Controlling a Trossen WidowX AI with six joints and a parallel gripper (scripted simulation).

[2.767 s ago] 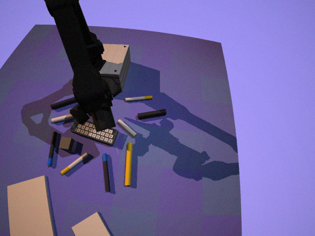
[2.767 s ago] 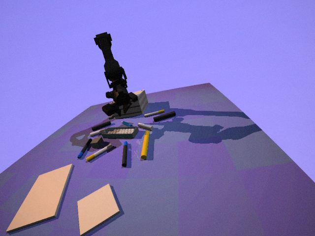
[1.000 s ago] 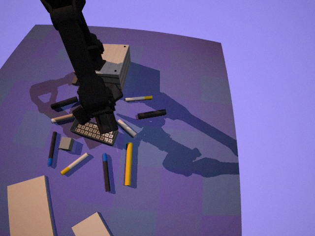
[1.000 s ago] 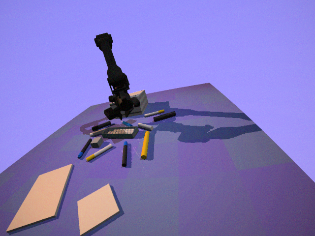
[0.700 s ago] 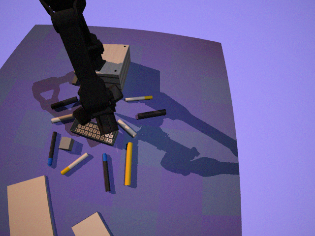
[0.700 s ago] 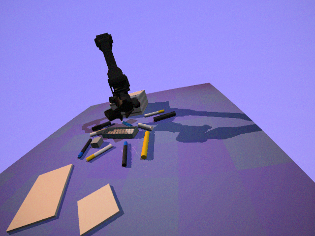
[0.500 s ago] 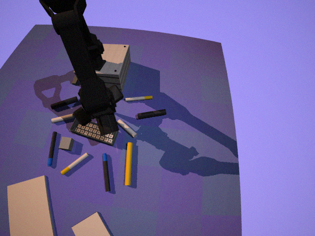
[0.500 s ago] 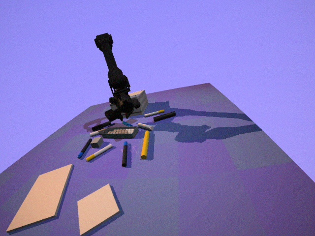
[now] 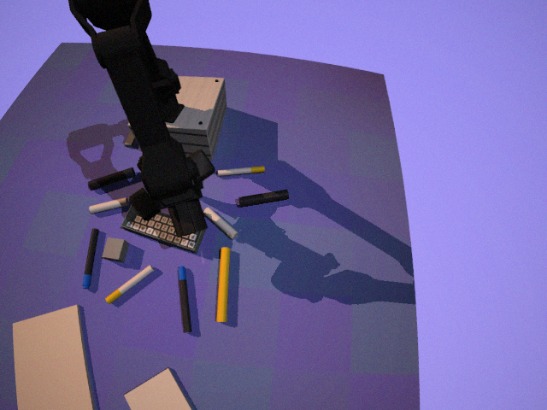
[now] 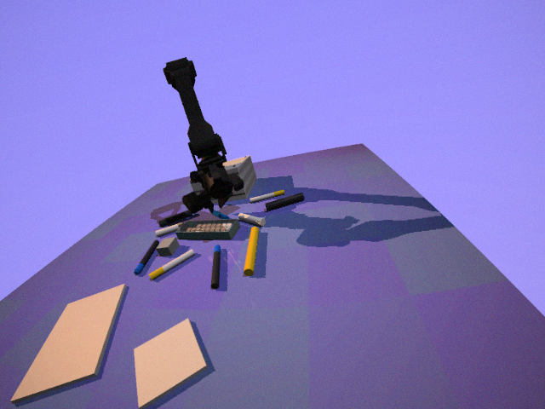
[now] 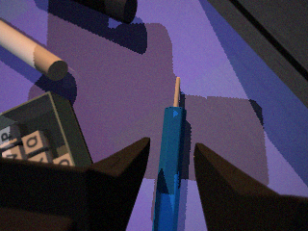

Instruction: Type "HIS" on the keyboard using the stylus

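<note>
Now: gripper tip 2 cm above the blue stylus, 1 cm to the left of it and 1 cm past it. Round my gripper tip: small cube (18 cm ahead, 7 cm to the right, 1 cm below); then yellow marker (19 cm to the left, 18 cm ahead, 2 cm below).
</note>
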